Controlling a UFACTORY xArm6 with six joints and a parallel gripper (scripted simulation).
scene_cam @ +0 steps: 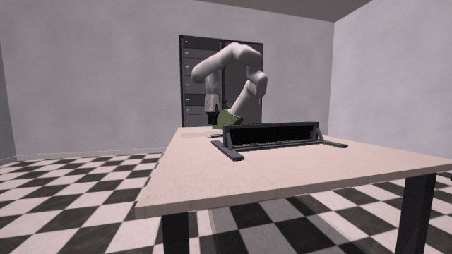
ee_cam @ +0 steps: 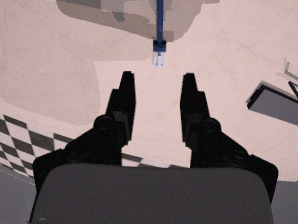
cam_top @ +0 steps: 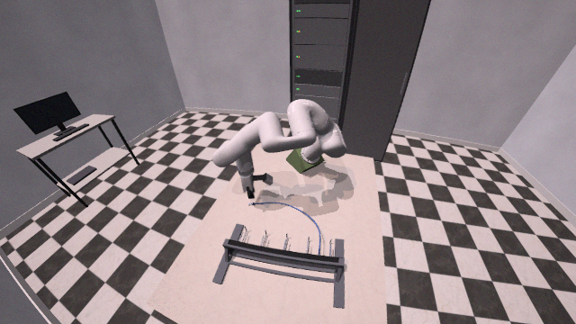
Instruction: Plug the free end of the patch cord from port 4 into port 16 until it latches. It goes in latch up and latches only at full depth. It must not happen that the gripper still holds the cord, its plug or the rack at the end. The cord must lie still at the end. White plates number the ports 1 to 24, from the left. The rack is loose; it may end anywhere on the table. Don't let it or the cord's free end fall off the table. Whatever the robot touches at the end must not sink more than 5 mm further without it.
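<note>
Now: the free plug end 9 cm below my hand, 2 cm to the right of it and 1 cm ahead of it.
</note>
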